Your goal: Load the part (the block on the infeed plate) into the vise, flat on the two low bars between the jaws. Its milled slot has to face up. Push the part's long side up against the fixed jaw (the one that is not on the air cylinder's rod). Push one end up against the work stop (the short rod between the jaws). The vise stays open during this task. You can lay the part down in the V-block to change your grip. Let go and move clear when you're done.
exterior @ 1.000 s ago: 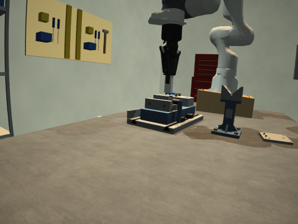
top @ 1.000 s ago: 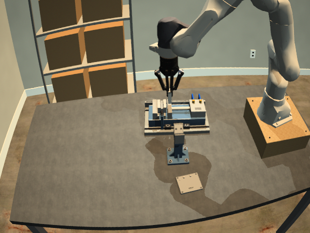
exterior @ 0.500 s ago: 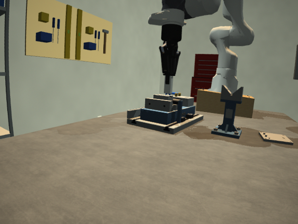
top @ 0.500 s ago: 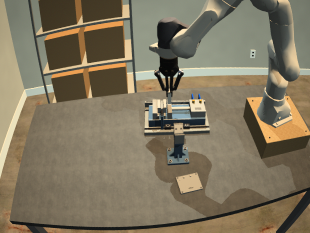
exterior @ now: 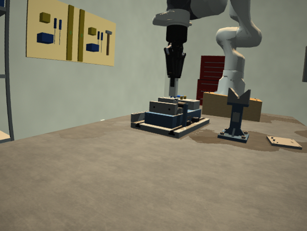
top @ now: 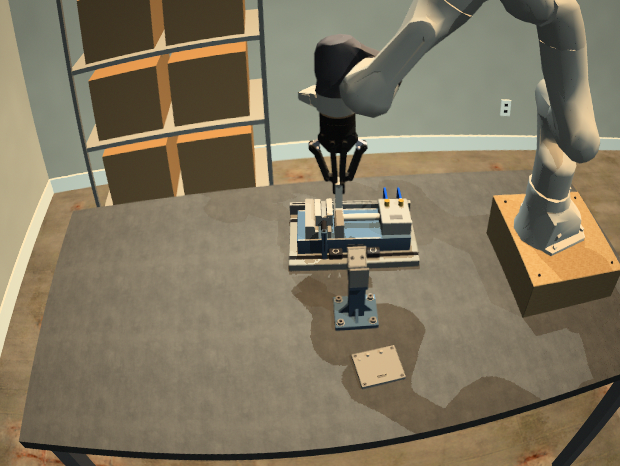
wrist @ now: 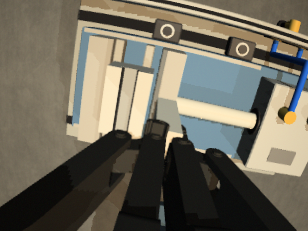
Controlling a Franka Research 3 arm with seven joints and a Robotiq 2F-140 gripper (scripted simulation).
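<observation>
The part lies 3 cm ahead of my hand, 1 cm to the right of it and 5 cm below it. The rest, counted from my hand: moving jaw: 7 cm below; then work stop rod: 4 cm ahead, 4 cm to the left, 6 cm below; then cylinder rod: 5 cm behind, 1 cm to the left, 7 cm below.
</observation>
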